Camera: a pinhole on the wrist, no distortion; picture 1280 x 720 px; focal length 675.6 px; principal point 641.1 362.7 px. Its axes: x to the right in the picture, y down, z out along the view. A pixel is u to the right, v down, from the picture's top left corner.
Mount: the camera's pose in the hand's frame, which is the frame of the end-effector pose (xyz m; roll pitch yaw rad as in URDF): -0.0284 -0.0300 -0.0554 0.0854 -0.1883 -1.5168
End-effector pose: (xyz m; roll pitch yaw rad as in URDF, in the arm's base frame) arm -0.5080 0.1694 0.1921 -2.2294 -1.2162 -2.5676
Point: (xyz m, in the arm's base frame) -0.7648 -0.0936 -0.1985
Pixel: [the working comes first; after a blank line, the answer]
In the camera's frame: -0.2814 -0.1533 0.4843

248.6 148.8
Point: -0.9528 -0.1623 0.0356
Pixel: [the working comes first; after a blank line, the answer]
In the camera's frame: -0.3666 0.1421 0.5031

148.8 553.5
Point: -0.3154 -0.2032 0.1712
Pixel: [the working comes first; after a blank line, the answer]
In the camera's frame: 0.2646 0.0442 0.3679

1127.1 443.8
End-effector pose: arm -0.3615 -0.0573 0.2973 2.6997 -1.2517 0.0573
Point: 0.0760 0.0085 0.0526
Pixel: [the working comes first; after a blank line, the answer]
In the camera's frame: 0.3017 -0.0399 0.4418

1102.4 301.7
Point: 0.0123 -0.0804 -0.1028
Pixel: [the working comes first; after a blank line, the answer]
In the camera's frame: 0.2144 -0.2003 0.4942

934.2 88.8
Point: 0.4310 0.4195 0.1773
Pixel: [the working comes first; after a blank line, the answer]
In the camera's frame: 0.8171 0.1718 0.4500

outside the picture
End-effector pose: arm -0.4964 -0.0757 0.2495 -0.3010 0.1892 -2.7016
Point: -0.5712 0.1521 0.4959
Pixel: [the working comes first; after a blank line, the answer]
In the camera's frame: 0.2992 -0.0475 0.1621

outside the picture
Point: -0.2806 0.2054 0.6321
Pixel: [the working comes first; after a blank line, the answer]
In the camera's frame: 0.2540 -0.3401 0.2968

outside the picture
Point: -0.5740 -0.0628 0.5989
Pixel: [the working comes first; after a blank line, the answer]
In the camera's frame: 0.1886 0.0498 0.3494

1005.7 459.0
